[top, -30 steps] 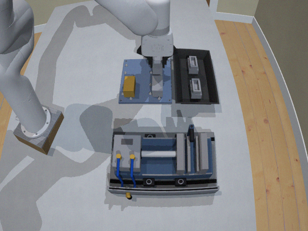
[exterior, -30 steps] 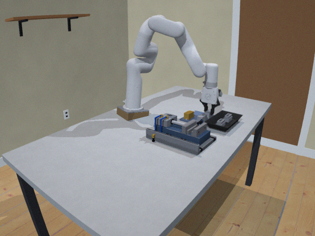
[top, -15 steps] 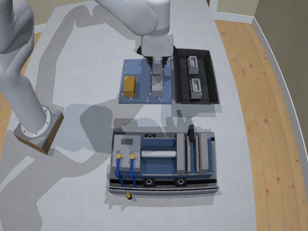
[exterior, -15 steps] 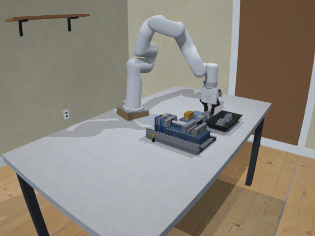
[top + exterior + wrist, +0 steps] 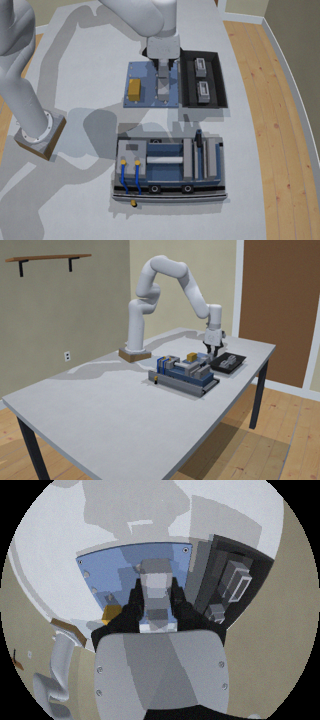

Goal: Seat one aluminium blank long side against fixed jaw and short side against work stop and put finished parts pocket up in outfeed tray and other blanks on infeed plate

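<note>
My gripper is now 160 mm short of the fixed jaw, 320 mm to the left of it and 30 mm below it. Also, from my hand: vise 60 mm ahead, 330 mm to the right, 10 mm below; work stop 120 mm ahead, 280 mm to the right, 40 mm above; brass blank 80 mm behind, 100 mm to the right, 20 mm below.
</note>
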